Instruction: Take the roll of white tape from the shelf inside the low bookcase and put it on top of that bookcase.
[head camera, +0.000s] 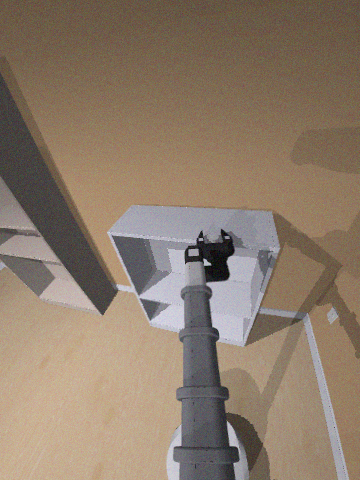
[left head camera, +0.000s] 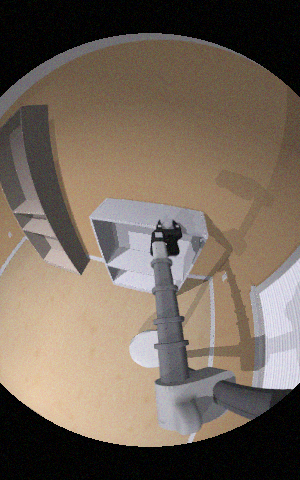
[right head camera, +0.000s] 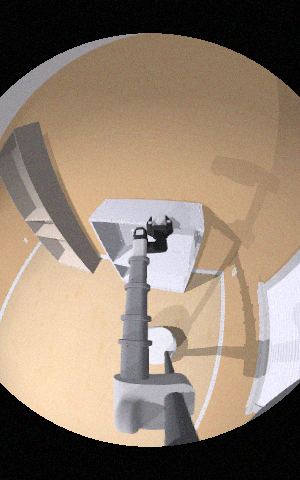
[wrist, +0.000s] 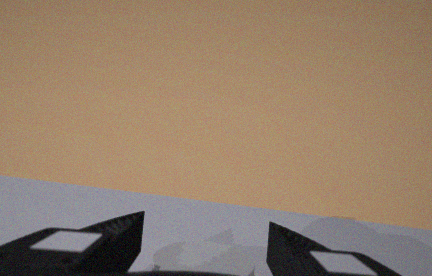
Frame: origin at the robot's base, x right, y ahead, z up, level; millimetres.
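Seen in the pictures: gripper, fingertip midpoint: (head camera: 211, 231) (left head camera: 165, 220) (right head camera: 158, 216) (wrist: 205, 236); robot's base, link origin: (left head camera: 149, 347) (right head camera: 155, 344).
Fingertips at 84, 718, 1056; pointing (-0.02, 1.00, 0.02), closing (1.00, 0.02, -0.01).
Observation:
Offsets run from my fingertips to a thing's top centre, as dx, dy, dz. "*": to the spot under its first point.
The low white bookcase @[* -218, +154, -23] (head camera: 165, 220) (left head camera: 130, 210) (right head camera: 125, 210) (wrist: 50, 200) stands against the wall with its front open. My gripper (head camera: 213, 232) (left head camera: 168, 222) (right head camera: 160, 219) (wrist: 205, 236) is open above its top board, right of the middle, with the fingers wide apart. A pale white shape, which looks like the roll of white tape @[+0, -36, +1] (head camera: 214, 237), shows between the fingers in the head camera view, low at the top board. It is hard to tell from the white board and shadows. In the wrist view I cannot make out its outline clearly. The arm hides part of the bookcase's inside.
A taller grey bookcase (head camera: 55, 200) (left head camera: 39, 150) (right head camera: 47, 185) stands to the left of the low one. The tan wall rises behind both. A window with white blinds @[* +626, -752, -77] (left head camera: 280, 320) is at the right. The telescoping arm (head camera: 201, 365) reaches across the low bookcase's open front.

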